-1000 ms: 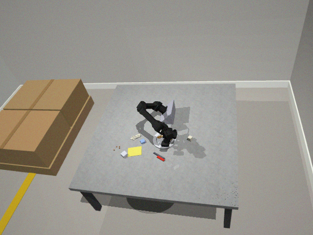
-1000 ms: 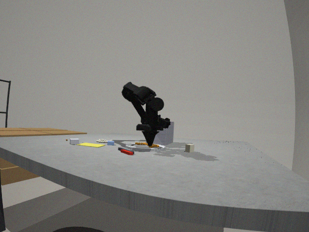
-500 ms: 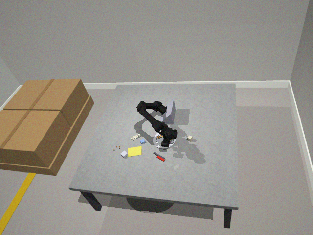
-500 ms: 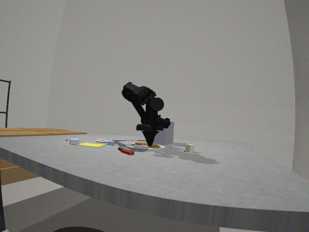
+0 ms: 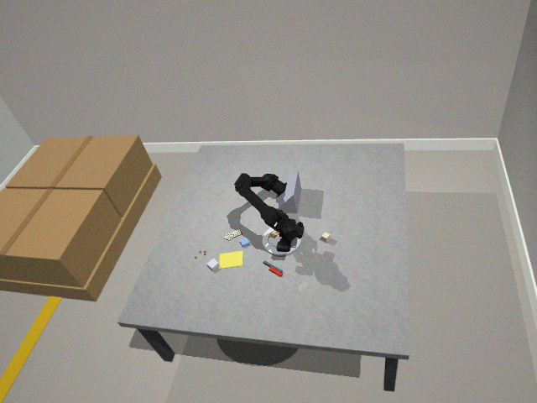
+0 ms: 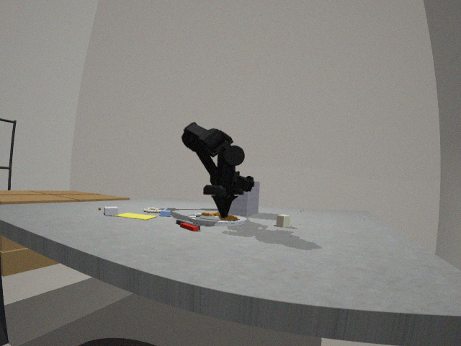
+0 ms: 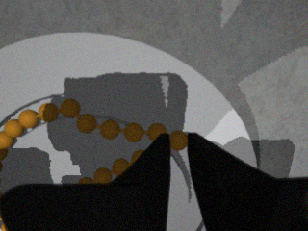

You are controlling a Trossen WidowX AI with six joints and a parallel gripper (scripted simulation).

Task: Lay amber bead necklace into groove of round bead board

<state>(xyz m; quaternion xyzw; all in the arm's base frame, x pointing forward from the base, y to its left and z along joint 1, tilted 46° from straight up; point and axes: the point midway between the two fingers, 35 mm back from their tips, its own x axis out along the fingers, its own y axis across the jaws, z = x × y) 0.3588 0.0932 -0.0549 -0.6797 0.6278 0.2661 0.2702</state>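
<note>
The round bead board is 5 cm to the right of my gripper tip, 5 cm behind it and 1 cm below it. From my gripper tip the other things lie so: blue cube 23 cm to the right, 1 cm below, 1 cm behind; cream cube 17 cm to the left, 7 cm behind; red-handled tool 13 cm ahead, 5 cm to the right, 1 cm below.
</note>
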